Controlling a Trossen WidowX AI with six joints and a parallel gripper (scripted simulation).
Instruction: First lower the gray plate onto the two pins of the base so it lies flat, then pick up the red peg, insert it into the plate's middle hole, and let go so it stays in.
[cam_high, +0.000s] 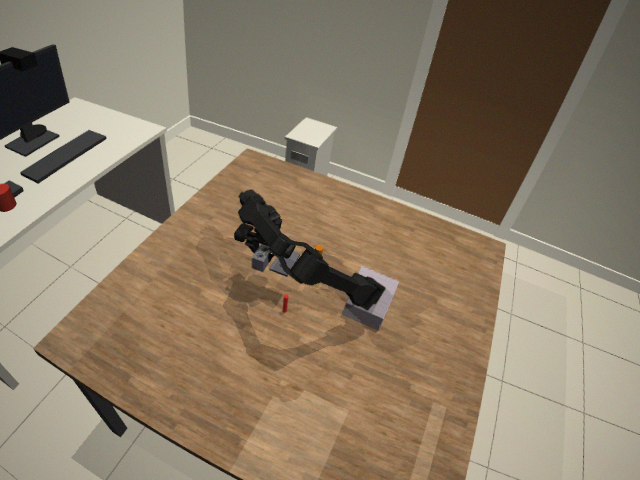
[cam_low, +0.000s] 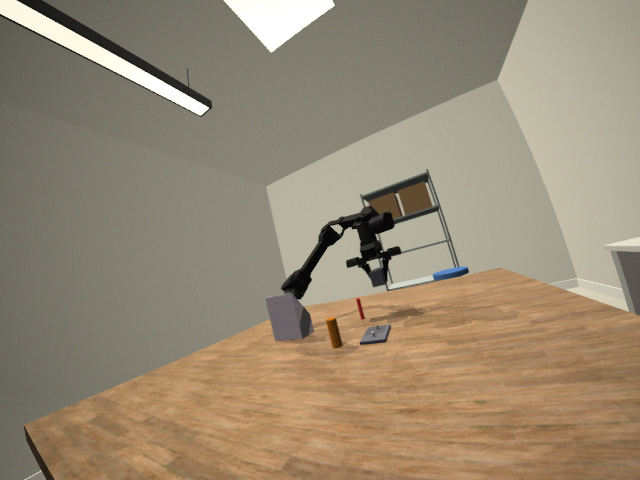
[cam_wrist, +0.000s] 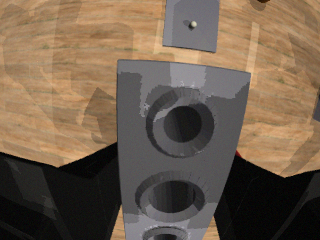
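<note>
My gripper tip is 130 mm to the left of the dark base and 120 mm above it. Round my gripper tip: orange cylinder 100 mm behind, 200 mm to the right, 90 mm below; gray plate 30 mm above; red peg 120 mm behind, 50 mm to the left, 90 mm below.
</note>
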